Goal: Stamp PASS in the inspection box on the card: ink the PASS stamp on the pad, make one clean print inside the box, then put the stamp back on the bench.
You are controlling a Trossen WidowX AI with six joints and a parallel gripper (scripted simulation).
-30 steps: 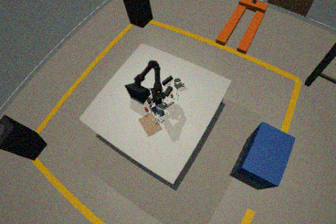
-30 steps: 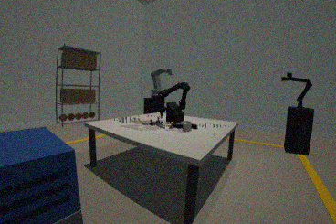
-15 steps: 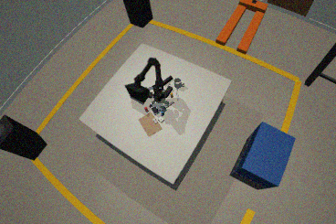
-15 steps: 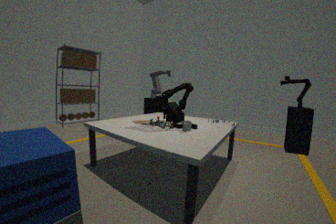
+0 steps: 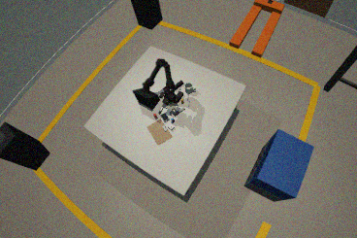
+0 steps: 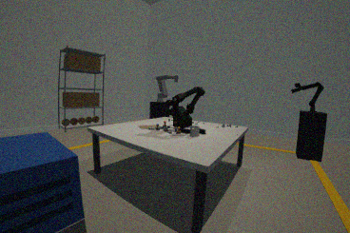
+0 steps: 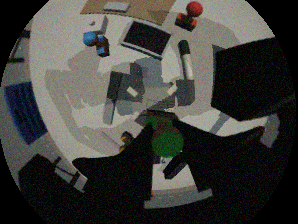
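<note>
The light cylinder is 90 mm to the right of my gripper tip, 80 mm below it and 60 mm behind it. Also, from my gripper tip: blue stamp: 130 mm to the right, 110 mm ahead, 70 mm below; then green stamp: right at my gripper tip; then dark ink pad: 140 mm to the right, 90 mm below, 20 mm ahead.
</note>
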